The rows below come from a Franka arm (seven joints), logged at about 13 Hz.
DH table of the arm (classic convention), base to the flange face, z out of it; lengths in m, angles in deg. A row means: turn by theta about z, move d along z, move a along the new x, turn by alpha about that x. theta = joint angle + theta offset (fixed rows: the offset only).
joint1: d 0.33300; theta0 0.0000; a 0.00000; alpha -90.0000
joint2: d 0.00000; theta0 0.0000; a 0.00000; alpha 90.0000
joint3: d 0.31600; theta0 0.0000; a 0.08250; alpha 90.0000
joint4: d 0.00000; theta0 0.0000; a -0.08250; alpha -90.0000
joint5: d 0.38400; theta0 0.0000; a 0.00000; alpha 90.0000
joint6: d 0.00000; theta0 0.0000; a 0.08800; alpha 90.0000
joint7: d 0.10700; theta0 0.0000; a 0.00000; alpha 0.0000
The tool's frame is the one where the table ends.
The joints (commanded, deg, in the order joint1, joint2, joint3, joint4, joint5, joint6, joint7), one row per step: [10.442, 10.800, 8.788, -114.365, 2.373, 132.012, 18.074]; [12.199, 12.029, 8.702, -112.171, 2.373, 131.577, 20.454]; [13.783, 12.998, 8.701, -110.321, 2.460, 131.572, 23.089]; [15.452, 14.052, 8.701, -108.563, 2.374, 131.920, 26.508]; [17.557, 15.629, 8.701, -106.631, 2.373, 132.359, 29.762]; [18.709, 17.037, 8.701, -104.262, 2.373, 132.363, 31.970]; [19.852, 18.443, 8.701, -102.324, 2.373, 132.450, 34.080]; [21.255, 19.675, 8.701, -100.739, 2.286, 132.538, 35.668]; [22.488, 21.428, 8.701, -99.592, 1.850, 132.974, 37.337]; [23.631, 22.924, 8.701, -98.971, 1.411, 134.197, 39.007]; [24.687, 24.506, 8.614, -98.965, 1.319, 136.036, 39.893]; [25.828, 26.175, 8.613, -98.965, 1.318, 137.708, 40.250]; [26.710, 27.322, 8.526, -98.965, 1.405, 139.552, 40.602]
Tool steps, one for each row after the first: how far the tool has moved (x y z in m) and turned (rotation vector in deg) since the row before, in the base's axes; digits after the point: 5 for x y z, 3 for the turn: [0.00331, 0.01938, 0.00410, 0.584, -0.211, -0.722]; [0.00197, 0.01842, 0.00478, 0.803, -0.453, -1.130]; [0.00119, 0.01945, 0.00370, 0.886, -0.531, -1.741]; [-0.00038, 0.02446, -0.00049, 0.952, -0.202, -1.200]; [0.00419, 0.01537, 0.00404, 0.917, -0.457, -1.112]; [0.00233, 0.01481, 0.00049, 0.772, -0.129, -1.014]; [-0.00095, 0.01694, -0.00062, 0.538, -0.080, -0.186]; [-0.00095, 0.01493, -0.00982, 0.053, 0.348, -0.269]; [-0.00188, 0.01363, -0.00995, 0.275, -0.118, -0.391]; [-0.00272, 0.01141, -0.01509, 0.343, -0.025, 0.015]; [-0.00464, 0.01274, -0.01652, 0.229, 0.167, 0.655]; [-0.00282, 0.00928, -0.01014, 0.569, -0.416, 0.253]
